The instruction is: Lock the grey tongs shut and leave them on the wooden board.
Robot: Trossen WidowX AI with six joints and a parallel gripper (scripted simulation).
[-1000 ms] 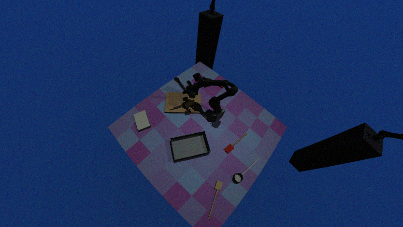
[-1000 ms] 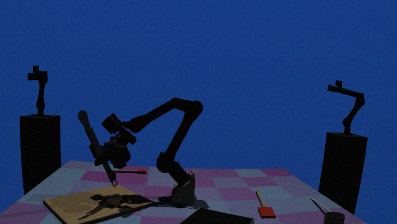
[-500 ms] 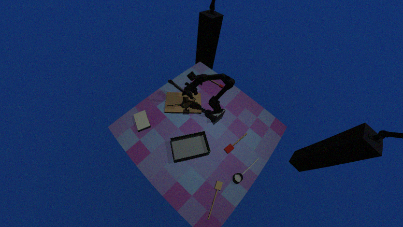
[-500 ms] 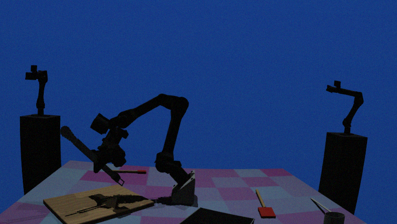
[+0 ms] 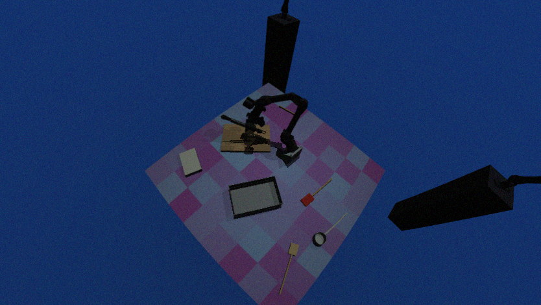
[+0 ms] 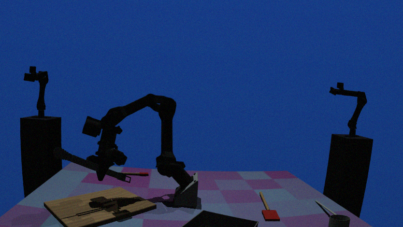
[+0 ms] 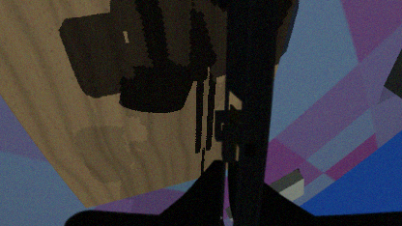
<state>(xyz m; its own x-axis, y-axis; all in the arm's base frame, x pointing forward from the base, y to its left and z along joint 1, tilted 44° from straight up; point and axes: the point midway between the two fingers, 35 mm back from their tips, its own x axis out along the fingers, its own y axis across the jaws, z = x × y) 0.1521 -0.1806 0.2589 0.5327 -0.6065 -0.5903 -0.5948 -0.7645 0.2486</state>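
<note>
Right now my gripper tip is 100 mm above the wooden board, 10 mm to the left of it and 10 mm past it. From my gripper tip the other things lie so: roasting tin 370 mm to the left, 240 mm ahead, 80 mm below; then beige block 420 mm ahead, 110 mm to the right, 100 mm below; then red-tipped brush 460 mm behind, 110 mm below, 40 mm to the left.
</note>
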